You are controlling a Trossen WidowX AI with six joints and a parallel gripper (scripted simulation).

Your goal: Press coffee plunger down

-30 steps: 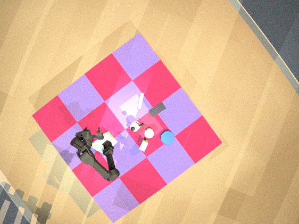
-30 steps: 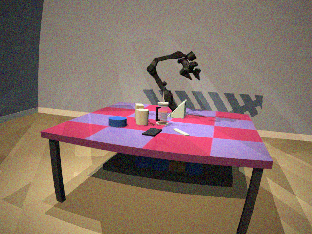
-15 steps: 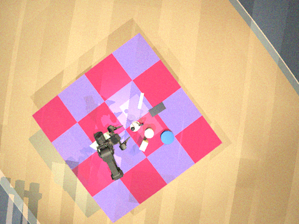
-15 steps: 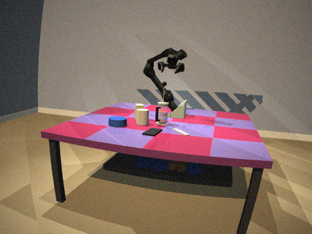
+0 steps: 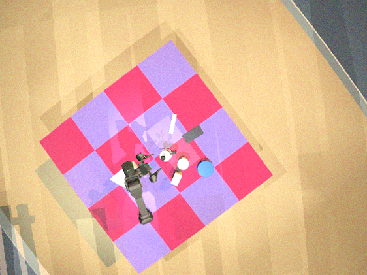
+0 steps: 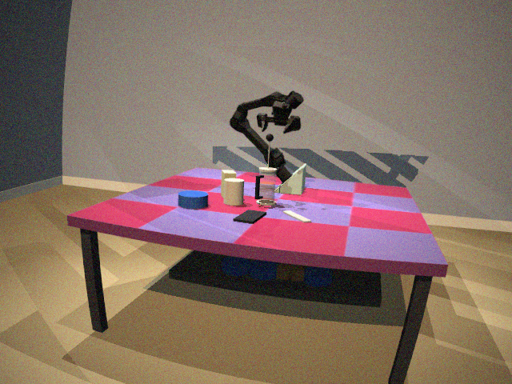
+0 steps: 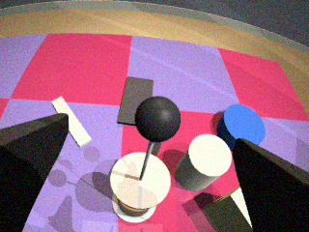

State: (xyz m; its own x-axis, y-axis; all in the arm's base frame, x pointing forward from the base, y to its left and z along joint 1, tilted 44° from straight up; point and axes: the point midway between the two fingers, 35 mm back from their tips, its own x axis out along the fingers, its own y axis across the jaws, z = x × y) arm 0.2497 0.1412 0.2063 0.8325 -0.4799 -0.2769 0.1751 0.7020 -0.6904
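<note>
Right now my gripper tip is 160 mm above the glass coffee press, 40 mm short of it and 20 mm to the left of it. Also, from my gripper tip: black flat slab: 290 mm below, 270 mm ahead, 30 mm to the right; white stick: 290 mm below, 210 mm ahead, 130 mm to the left; cream block: 240 mm below, 180 mm to the right, 30 mm behind.
</note>
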